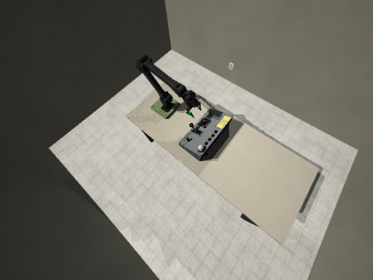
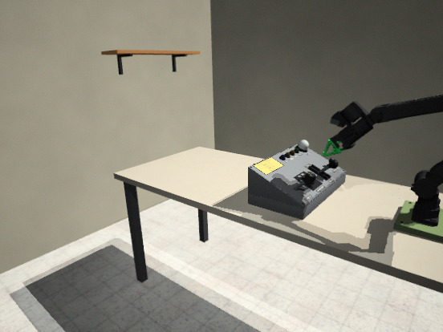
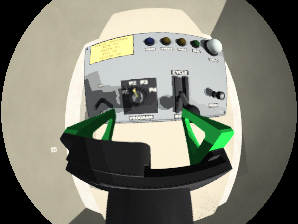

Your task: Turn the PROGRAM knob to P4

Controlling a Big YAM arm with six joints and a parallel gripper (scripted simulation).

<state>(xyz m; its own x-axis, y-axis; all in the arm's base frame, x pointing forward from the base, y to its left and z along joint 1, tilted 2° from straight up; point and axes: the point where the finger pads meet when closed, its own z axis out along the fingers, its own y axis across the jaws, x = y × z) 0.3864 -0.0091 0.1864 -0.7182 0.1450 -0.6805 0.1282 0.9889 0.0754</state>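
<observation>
Right now my hand is 10 cm above the black lever, 9 cm to the left of it and 3 cm short of it. Also, from my hand: grey console (13 cm below, 9 cm ahead, 4 cm to the right); toggle (14 cm to the left, 12 cm below, 7 cm ahead).
</observation>
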